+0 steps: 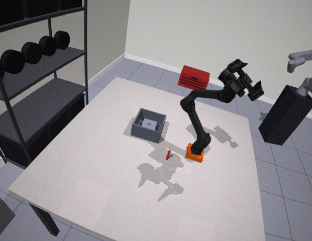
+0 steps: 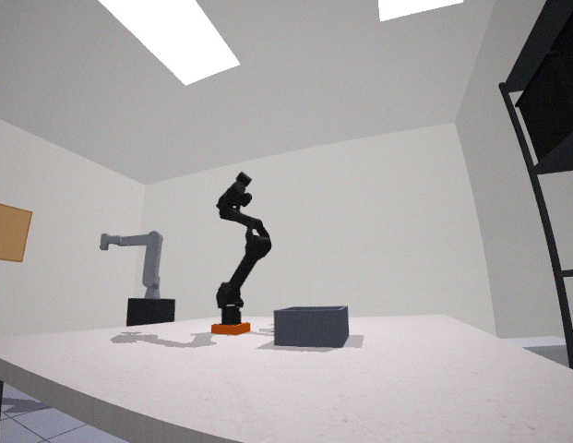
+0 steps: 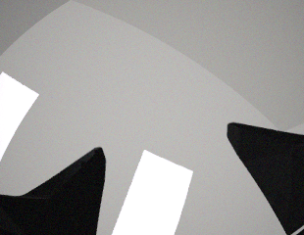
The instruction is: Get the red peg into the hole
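The red peg is 19 cm ahead of my gripper tip, 7 cm to the right of it and 63 cm below it. The rest, counted from my gripper tip: grey box 34 cm ahead, 29 cm to the right, 64 cm below; plate 34 cm ahead, 29 cm to the right, 62 cm below.
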